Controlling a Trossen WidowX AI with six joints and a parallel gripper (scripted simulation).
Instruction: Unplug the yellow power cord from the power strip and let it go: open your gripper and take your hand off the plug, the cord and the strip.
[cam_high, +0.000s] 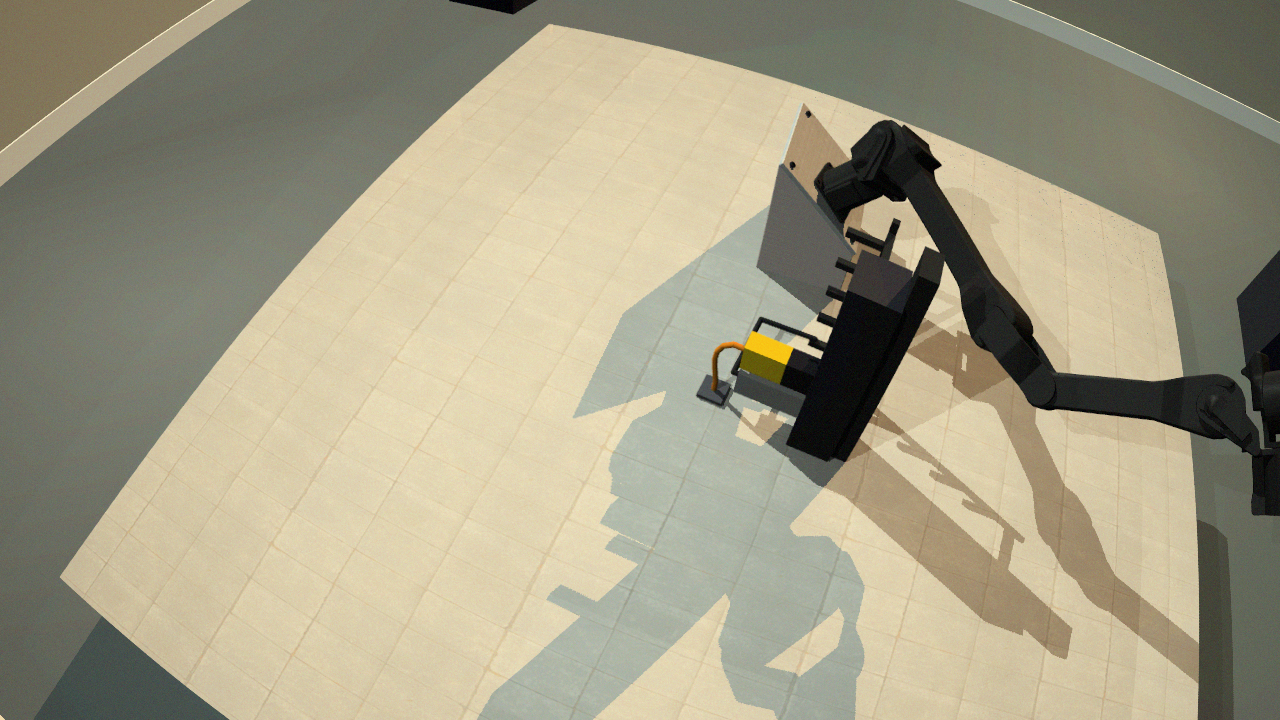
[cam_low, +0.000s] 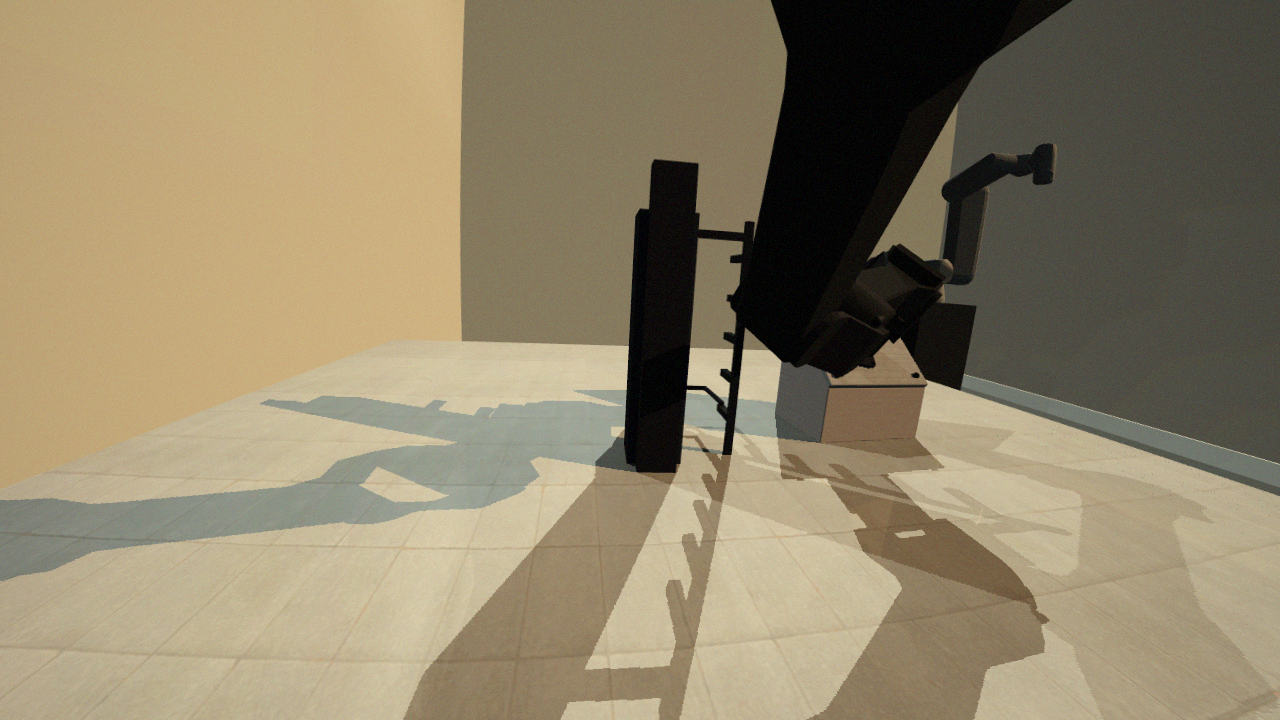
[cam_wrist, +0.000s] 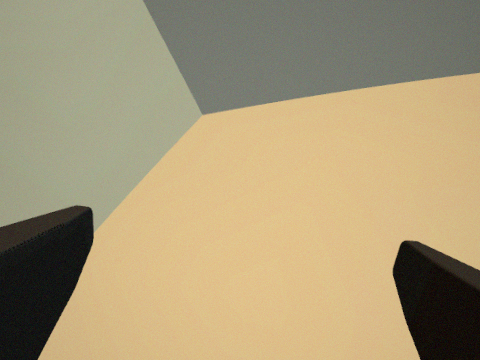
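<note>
My gripper tip is now 570 mm to the left of the yellow plug and 380 mm above it. The rest, counted from my gripper tip: small grey foot 630 mm to the right, 480 mm below; black power strip 500 mm to the right, 360 mm below.
</note>
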